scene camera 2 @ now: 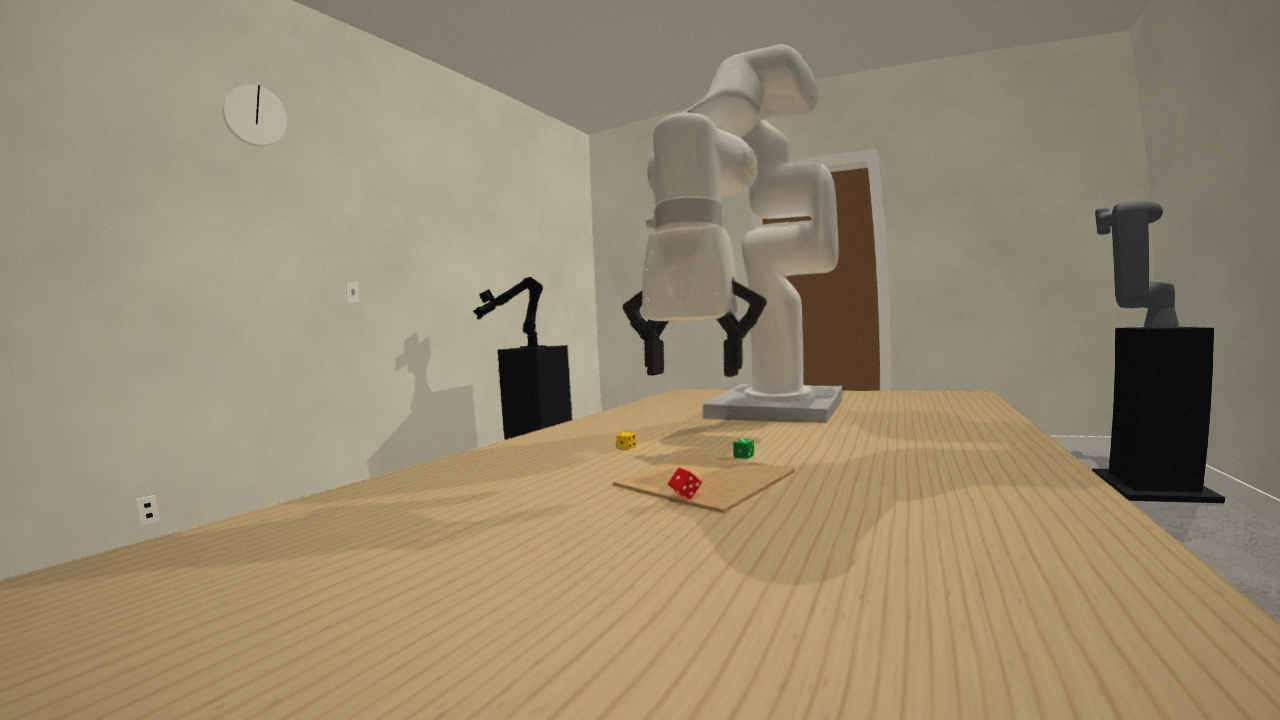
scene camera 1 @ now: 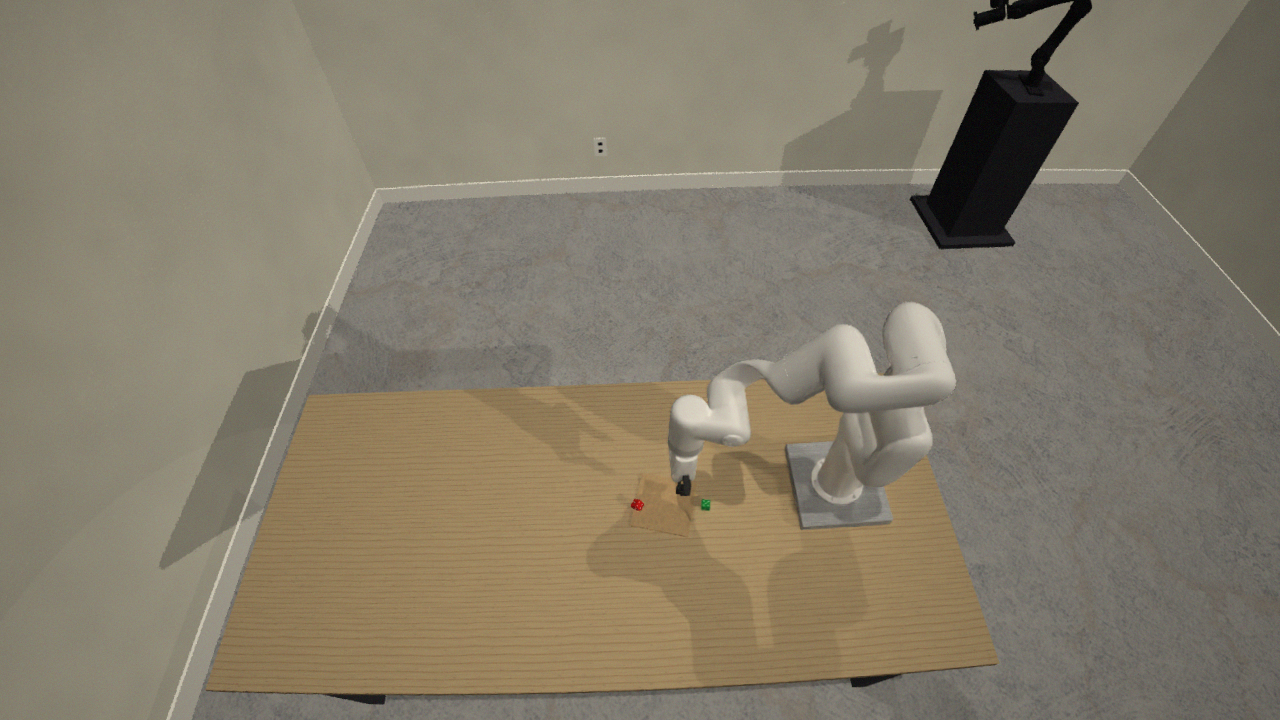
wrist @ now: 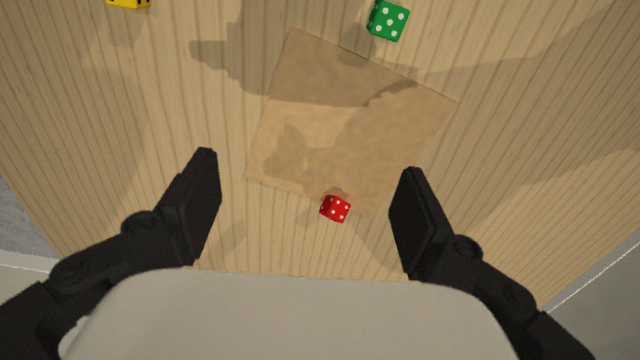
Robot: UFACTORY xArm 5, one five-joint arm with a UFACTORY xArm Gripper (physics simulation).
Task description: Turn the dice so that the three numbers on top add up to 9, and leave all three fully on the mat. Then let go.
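Where they show: gripper, fingertip midpoint: (scene camera 2: 692,375) (wrist: 309,182); arm's base at its link origin: (scene camera 2: 778,394) (scene camera 1: 836,481).
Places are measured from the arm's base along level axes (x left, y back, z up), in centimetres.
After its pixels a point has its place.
The tan square mat (scene camera 1: 662,516) {x 4.5, y -43.2, z -2.5 cm} (scene camera 2: 750,476) {x 5.9, y -41.4, z -2.5 cm} (wrist: 390,130) {x 5.2, y -40.8, z -2.5 cm} lies on the table. The red die (scene camera 1: 637,505) {x 2.3, y -49.1, z -0.1 cm} (scene camera 2: 684,483) {x 2.1, y -50.2, z -0.8 cm} (wrist: 335,208) {x 1.6, y -48.3, z -0.4 cm} sits across the mat's edge farthest from the arm base, and looks tilted in scene camera 2; a four faces the wrist camera. The green die (scene camera 1: 705,505) {x 3.2, y -32.8, z -0.9 cm} (scene camera 2: 742,448) {x 2.8, y -33.6, z -1.6 cm} (wrist: 388,21) {x 2.5, y -32.5, z -0.9 cm} lies on the table off the mat, on the arm-base side, with a five on top. The yellow die (scene camera 2: 625,440) {x -13.6, y -33.5, z -1.6 cm} (wrist: 129,3) {x -13.6, y -33.1, z -0.9 cm} is off the mat, cut off in the wrist view; its top number is unclear. My gripper (scene camera 1: 683,488) {x -1.4, y -38.7, z 7.9 cm} (scene camera 2: 693,368) {x -1.4, y -38.7, z 7.9 cm} (wrist: 309,182) {x -1.4, y -38.7, z 7.9 cm} is open and empty, high above the table.
The wooden table (scene camera 1: 429,555) {x 10.6, y -98.9, z -2.9 cm} (scene camera 2: 537,608) {x 1.0, y -70.0, z -2.9 cm} carries the arm's grey base plate (scene camera 1: 841,514) {x 8.4, y -0.9, z -0.1 cm} (scene camera 2: 765,411) {x 0.0, y -10.4, z -1.3 cm}, behind the green die as scene camera 2 sees it. Black pedestals (scene camera 1: 998,156) (scene camera 2: 535,389) (scene camera 2: 1160,407) stand on the floor away from the table.
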